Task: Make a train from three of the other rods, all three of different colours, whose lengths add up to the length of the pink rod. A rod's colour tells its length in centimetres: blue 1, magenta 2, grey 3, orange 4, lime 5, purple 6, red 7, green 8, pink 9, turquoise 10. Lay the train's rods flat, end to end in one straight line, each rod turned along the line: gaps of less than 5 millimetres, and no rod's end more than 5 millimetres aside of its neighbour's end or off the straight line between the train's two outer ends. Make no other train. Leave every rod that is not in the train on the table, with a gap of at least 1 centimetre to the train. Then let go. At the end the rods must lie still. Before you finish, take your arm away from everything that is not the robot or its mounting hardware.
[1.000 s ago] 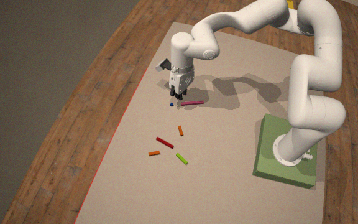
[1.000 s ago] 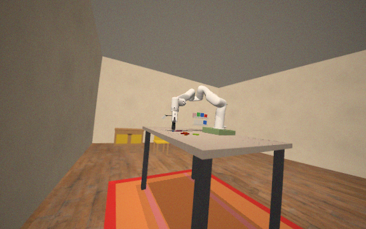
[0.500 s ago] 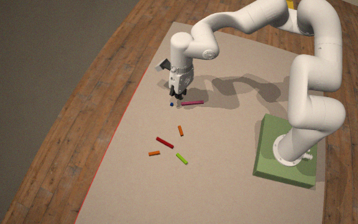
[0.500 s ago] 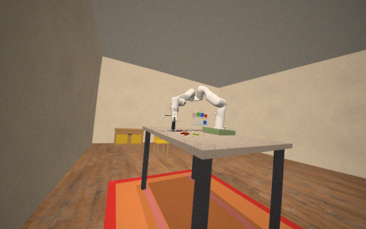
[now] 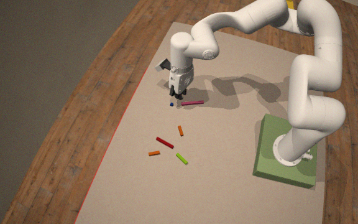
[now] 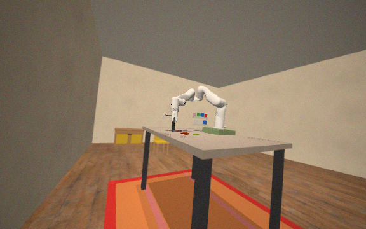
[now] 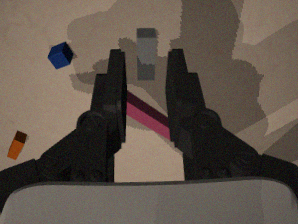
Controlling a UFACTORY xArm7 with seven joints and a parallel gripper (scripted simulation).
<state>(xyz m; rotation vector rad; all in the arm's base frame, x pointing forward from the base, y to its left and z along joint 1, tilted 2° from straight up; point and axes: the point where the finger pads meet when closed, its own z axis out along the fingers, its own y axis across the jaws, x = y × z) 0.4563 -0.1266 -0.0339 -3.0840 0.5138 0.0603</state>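
My hand is 30 mm above the grey rod. Round my hand: blue rod 20 mm ahead, 50 mm to the left, 30 mm below; then pink rod 60 mm behind, 10 mm to the left, 30 mm below; then red rod 10 mm behind, 210 mm to the left, 30 mm below.
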